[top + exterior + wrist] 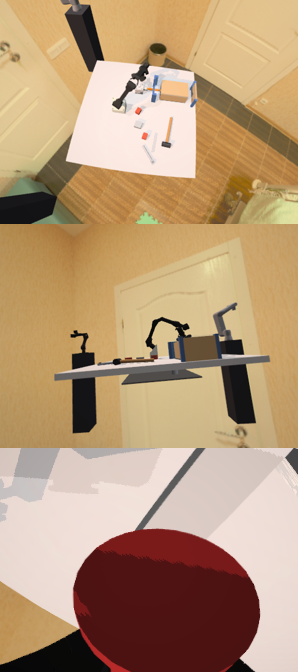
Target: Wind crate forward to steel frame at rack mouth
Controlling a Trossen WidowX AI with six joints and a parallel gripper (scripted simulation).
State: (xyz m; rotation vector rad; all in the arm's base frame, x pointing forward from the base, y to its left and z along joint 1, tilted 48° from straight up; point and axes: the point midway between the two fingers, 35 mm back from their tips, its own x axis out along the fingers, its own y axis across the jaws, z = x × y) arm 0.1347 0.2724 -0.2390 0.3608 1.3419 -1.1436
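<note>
My gripper tip is 2 cm short of the winch handle, 5 cm to the left of it and 3 cm above it. The rest, counted from my gripper tip: red knob (1 cm ahead, 1 cm to the right); blue frame (19 cm ahead, 10 cm to the right, 2 cm below); white winch (2 cm ahead, 12 cm to the right, 10 cm below).
</note>
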